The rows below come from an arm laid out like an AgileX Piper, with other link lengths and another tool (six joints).
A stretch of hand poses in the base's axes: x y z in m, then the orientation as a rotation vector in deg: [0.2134, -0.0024, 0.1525, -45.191, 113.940, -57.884]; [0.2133, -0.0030, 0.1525, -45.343, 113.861, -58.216]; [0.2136, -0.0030, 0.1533, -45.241, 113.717, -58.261]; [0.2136, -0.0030, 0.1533, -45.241, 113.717, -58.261]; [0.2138, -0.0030, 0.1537, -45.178, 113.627, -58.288]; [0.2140, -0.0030, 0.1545, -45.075, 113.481, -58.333]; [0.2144, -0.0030, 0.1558, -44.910, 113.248, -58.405]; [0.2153, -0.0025, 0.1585, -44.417, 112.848, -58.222]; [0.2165, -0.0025, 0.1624, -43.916, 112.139, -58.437]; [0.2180, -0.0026, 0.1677, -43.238, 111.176, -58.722]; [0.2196, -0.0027, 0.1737, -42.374, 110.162, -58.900]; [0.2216, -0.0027, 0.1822, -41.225, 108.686, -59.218]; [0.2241, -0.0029, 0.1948, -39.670, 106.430, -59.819]
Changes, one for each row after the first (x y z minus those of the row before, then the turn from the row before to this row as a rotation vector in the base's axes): [-0.0001, -0.0006, 0.0000, -0.301, 0.018, -0.025]; [0.0003, 0.0000, 0.0008, -0.010, -0.165, 0.001]; [0.0000, 0.0000, 0.0000, 0.000, 0.000, 0.000]; [0.0002, 0.0000, 0.0004, -0.006, -0.103, 0.001]; [0.0002, 0.0000, 0.0008, -0.010, -0.167, 0.001]; [0.0004, 0.0000, 0.0013, -0.016, -0.267, 0.001]; [0.0009, 0.0005, 0.0027, 0.268, -0.570, 0.026]; [0.0012, 0.0000, 0.0039, -0.048, -0.813, 0.000]; [0.0015, -0.0001, 0.0053, -0.065, -1.103, 0.000]; [0.0016, -0.0001, 0.0060, 0.072, -1.239, -0.026]; [0.0020, 0.0000, 0.0085, 0.015, -1.748, -0.019]; [0.0025, -0.0002, 0.0126, -0.152, -2.565, 0.000]
